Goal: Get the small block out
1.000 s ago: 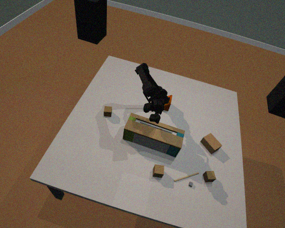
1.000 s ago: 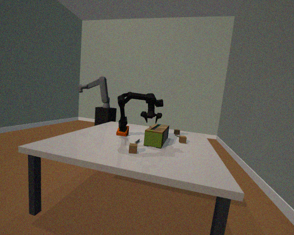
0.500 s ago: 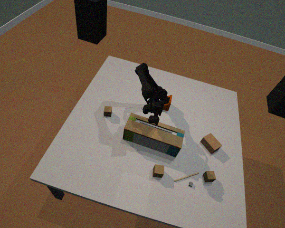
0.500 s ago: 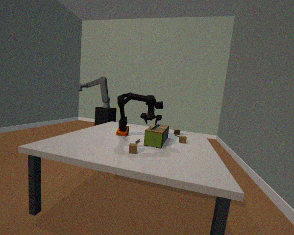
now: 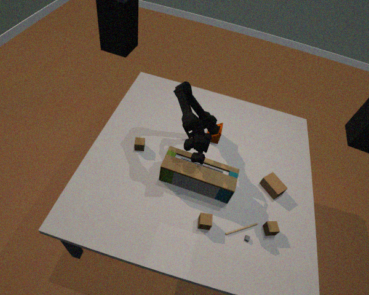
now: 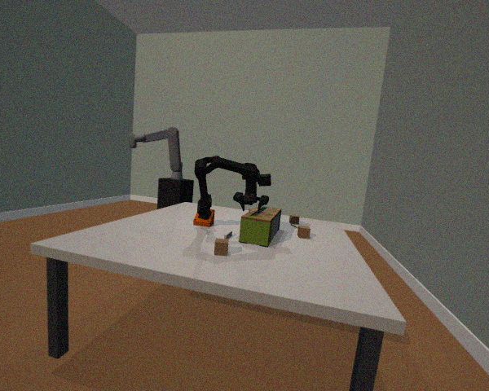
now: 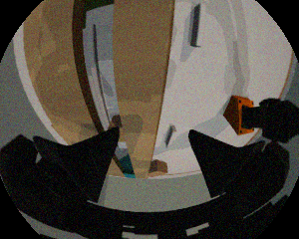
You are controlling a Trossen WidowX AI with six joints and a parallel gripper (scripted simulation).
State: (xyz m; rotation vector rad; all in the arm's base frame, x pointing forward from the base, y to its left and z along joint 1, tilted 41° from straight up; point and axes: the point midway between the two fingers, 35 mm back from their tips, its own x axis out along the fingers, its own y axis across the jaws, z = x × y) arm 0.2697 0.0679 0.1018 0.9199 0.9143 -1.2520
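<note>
Now: the box 30 mm ahead of my gripper tip, 10 mm to the left of it and 60 mm below it. The rest, counted from my gripper tip: grey block (290 mm ahead, 330 mm to the left, 110 mm below); tan block (60 mm behind, 420 mm to the left, 90 mm below); thin wooden stick (250 mm ahead, 300 mm to the left, 120 mm below).
</note>
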